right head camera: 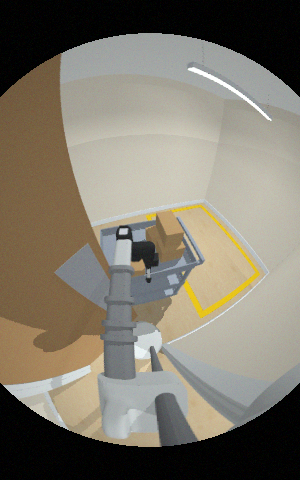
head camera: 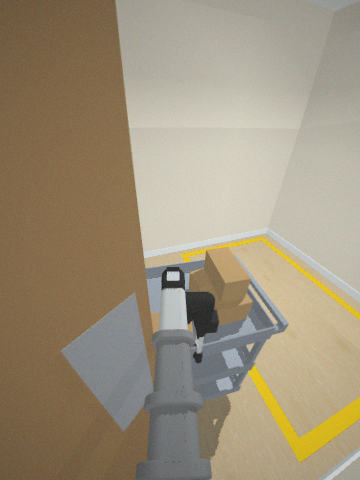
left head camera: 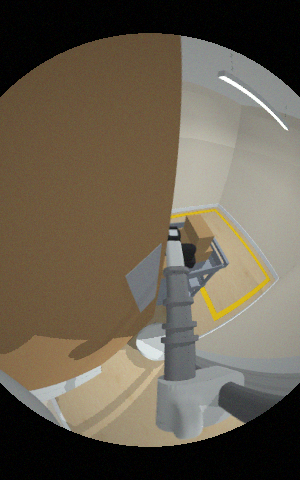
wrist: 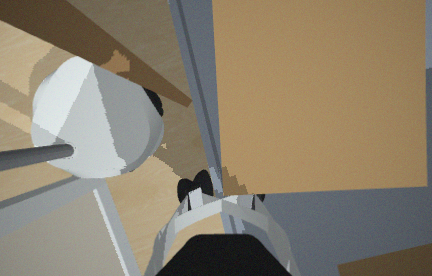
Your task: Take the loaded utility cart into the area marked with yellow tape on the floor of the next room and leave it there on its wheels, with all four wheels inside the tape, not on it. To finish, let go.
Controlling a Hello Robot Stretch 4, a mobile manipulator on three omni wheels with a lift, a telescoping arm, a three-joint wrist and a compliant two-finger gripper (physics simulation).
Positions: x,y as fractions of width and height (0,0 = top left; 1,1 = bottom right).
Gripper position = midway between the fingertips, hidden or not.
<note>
In view: my gripper (wrist: 0.51,0.67) and a brown door (head camera: 0.23,0.76).
The brown door is seen too in the right head camera view (right head camera: 0.20,0.57) and in the left head camera view (left head camera: 0.32,0.30).
</note>
